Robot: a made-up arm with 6 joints.
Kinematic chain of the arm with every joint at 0, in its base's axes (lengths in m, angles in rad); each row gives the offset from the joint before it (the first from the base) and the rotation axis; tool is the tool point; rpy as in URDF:
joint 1: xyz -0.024 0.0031 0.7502 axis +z
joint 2: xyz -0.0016 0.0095 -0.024 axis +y
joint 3: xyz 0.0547 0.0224 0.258 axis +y
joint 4: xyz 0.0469 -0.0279 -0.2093 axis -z
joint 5: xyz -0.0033 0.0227 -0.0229 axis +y
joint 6: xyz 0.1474 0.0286 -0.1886 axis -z
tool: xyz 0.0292 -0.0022 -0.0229 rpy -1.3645 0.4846 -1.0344
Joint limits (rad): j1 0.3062..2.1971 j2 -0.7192..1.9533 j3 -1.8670..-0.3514 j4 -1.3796..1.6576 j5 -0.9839..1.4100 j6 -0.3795..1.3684
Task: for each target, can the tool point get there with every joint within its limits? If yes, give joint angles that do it. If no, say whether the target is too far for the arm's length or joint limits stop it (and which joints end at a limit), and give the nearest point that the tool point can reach.
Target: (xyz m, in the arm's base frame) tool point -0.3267 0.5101 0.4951
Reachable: yes | joints 2.0069 1.0462 -1.2667 -0.1330 -0.3288 0.8889
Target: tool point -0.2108 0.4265 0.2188
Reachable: yes | joints 2.0415 1.6457 -1.6205 0.3081 -0.0923 1.0626
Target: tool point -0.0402 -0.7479 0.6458
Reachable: no: joint limits stop it (at a limit: joint 2, joint 3, joint 6) | nearest point -0.0304 -0.2927 0.5804 | short by 0.460 m
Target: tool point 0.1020 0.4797 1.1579
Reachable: yes | joints 1.5849 0.1481 -1.4930 0.7564 -0.4999 -0.0610
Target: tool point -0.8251 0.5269 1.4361
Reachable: no: too far | nearest point -0.4494 0.3756 1.1643 | short by 0.488 m
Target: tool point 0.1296 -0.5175 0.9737
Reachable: no: joint limits stop it (at a limit: joint 1, joint 2, joint 4, joint 5) | nearest point 0.1361 -0.2294 0.9872 | short by 0.288 m
